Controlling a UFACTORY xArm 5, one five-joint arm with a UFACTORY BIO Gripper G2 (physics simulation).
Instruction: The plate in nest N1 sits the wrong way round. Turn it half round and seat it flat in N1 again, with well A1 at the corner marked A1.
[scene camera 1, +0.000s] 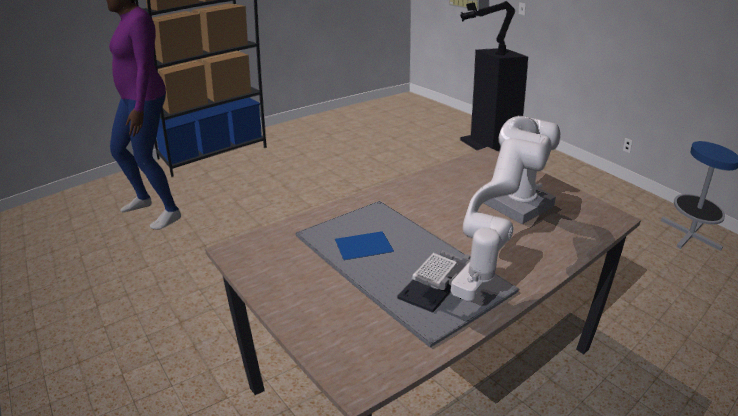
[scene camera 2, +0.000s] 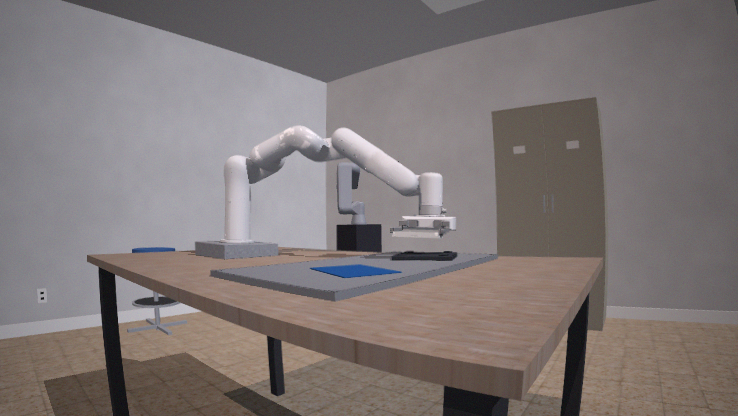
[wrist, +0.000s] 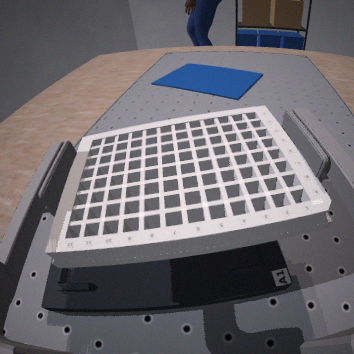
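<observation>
The white multi-well plate (scene camera 1: 434, 269) (scene camera 2: 416, 234) (wrist: 185, 175) is held in the air above the black nest N1 (scene camera 1: 421, 298) (scene camera 2: 423, 256) (wrist: 220, 285), with a gap between them. In the wrist view small numbers run along its near edge, with what looks like 12 at the left, and marks run down its right edge. The label A1 (wrist: 281, 277) is at the nest's near right corner in that view. My gripper (scene camera 1: 440, 272) (scene camera 2: 421, 230) (wrist: 186, 160) is shut on the plate, one finger at each short end. The plate hides much of the nest in the wrist view.
A flat blue sheet (scene camera 1: 364, 244) (scene camera 2: 355, 270) (wrist: 207, 80) lies on the grey perforated board (scene camera 1: 320, 235) (scene camera 2: 268, 284) (wrist: 135, 95), which lies on the wooden table (scene camera 1: 289, 289) (scene camera 2: 439, 315). A person (scene camera 1: 135, 77) stands beyond the table, by the shelf rack (scene camera 1: 262, 103).
</observation>
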